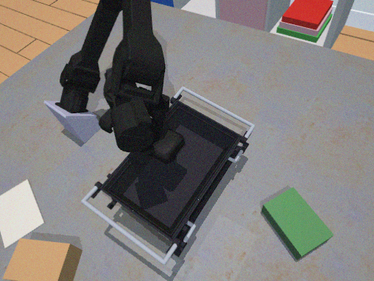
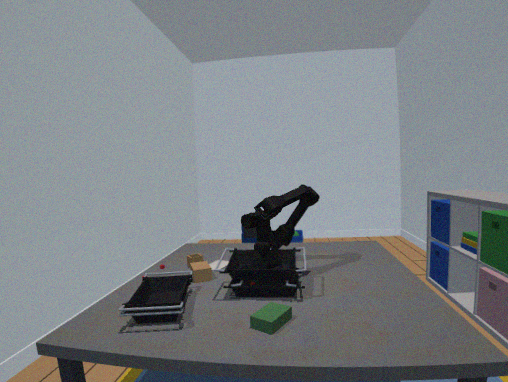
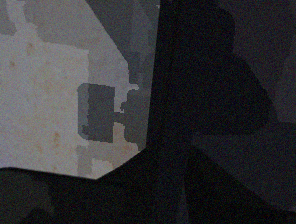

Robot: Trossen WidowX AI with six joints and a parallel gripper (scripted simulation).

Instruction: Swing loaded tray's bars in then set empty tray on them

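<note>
The black plastic tray is 80 mm ahead of my gripper tip and 20 mm above it. The rest, counted from my gripper tip: green block (340 mm ahead, 80 mm below, 40 mm to the left); white sheet (260 mm to the right, 260 mm behind, 100 mm below); tan box (310 mm to the right, 80 mm behind, 70 mm below).
</note>
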